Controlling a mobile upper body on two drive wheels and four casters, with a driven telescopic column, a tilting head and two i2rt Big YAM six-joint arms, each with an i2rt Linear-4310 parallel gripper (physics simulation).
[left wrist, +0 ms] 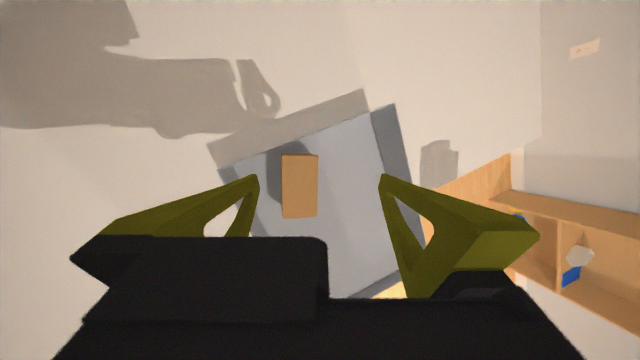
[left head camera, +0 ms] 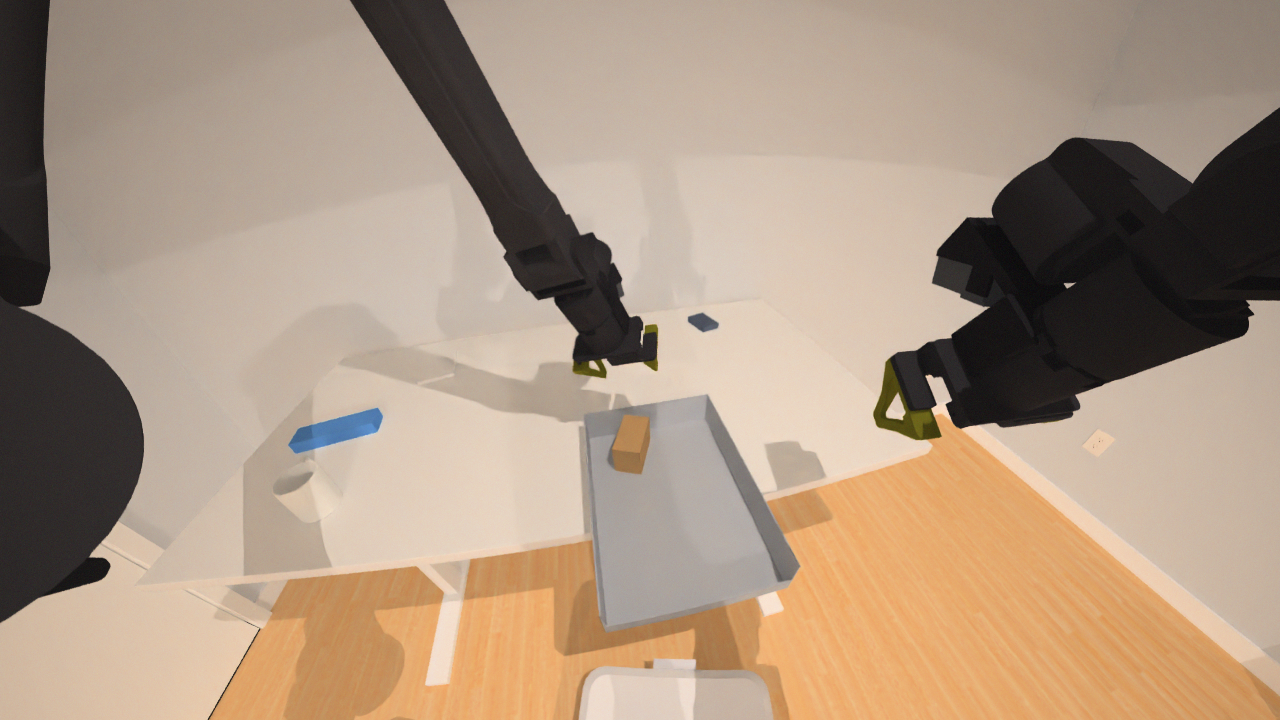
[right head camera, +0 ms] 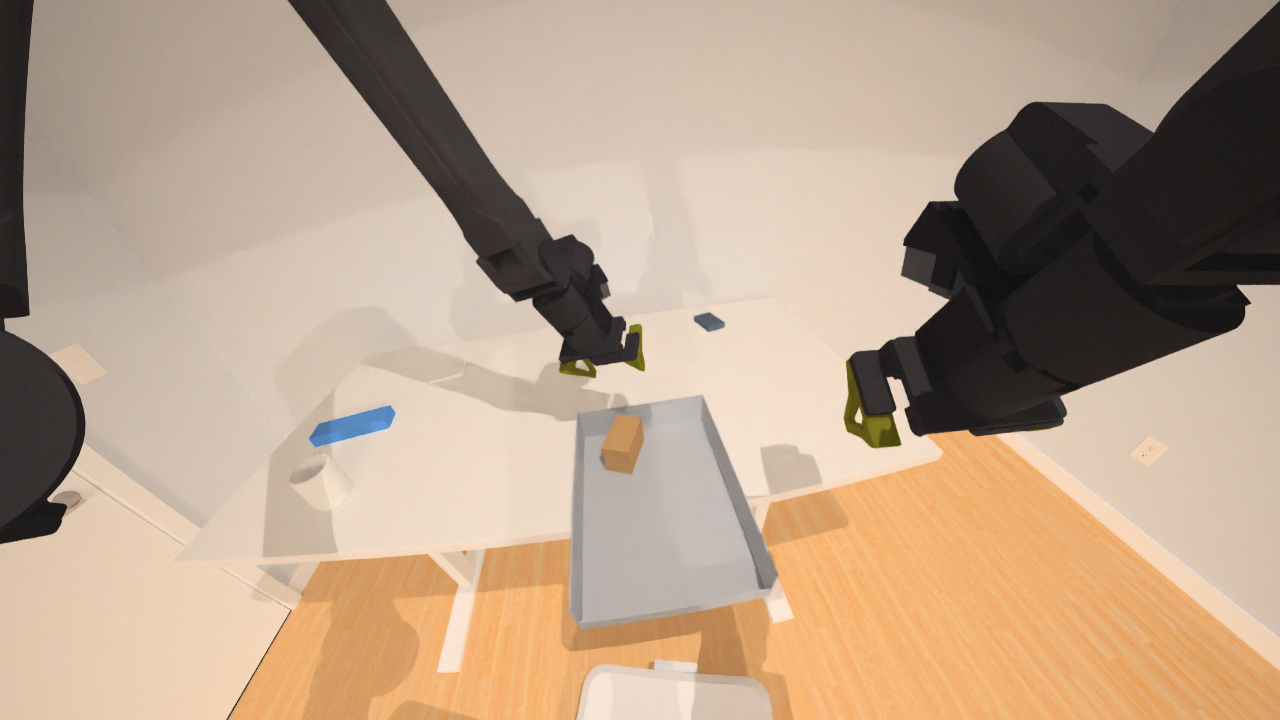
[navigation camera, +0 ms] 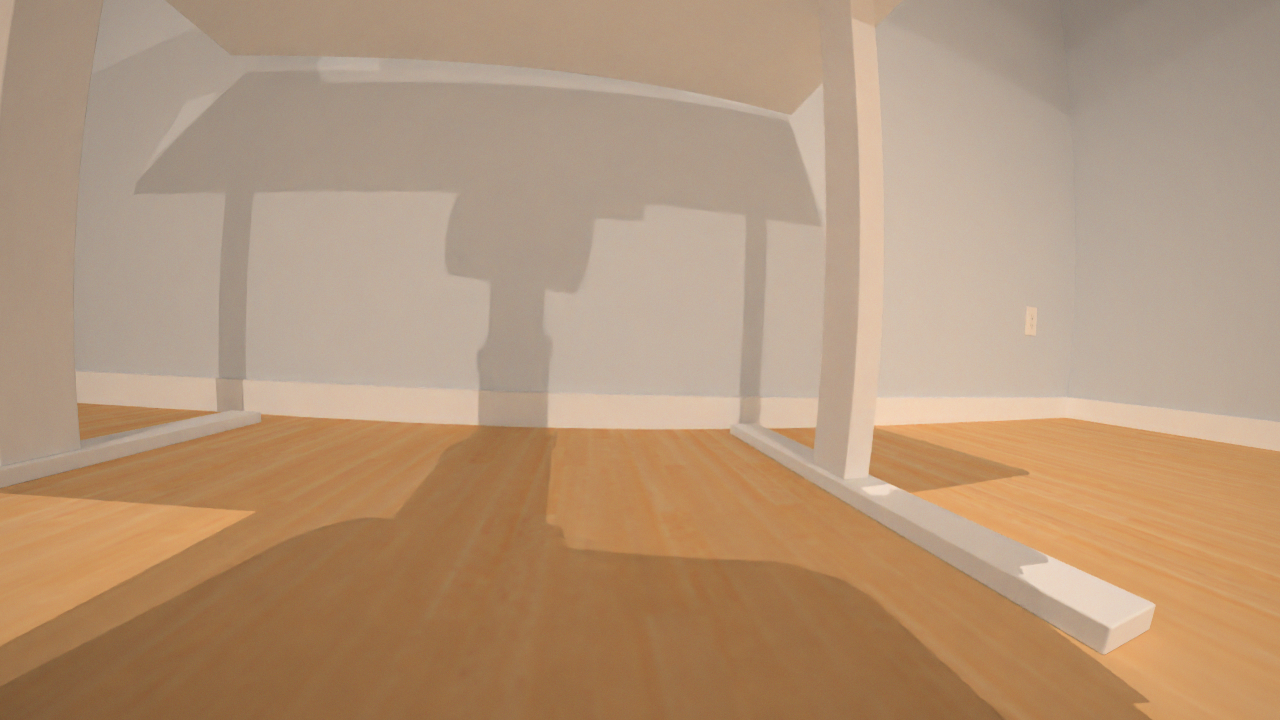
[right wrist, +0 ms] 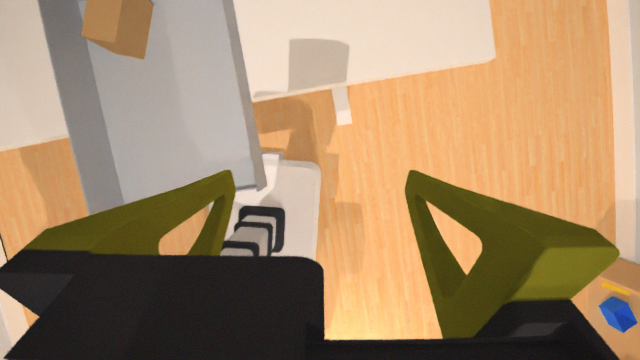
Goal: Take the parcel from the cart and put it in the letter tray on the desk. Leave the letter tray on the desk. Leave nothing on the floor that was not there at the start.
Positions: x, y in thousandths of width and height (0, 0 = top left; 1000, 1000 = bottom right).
Scene:
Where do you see a brown parcel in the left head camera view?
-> At 492, 627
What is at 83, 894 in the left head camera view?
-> A white door.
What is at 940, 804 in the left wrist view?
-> A wooden shelf.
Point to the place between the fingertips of the left gripper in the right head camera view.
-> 484, 516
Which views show the blue flat block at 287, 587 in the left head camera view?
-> The left head camera view and the right head camera view only.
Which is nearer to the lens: the blue flat block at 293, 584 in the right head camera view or the brown parcel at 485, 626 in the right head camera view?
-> The brown parcel.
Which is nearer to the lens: the brown parcel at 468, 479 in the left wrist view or the grey letter tray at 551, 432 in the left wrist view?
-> The brown parcel.

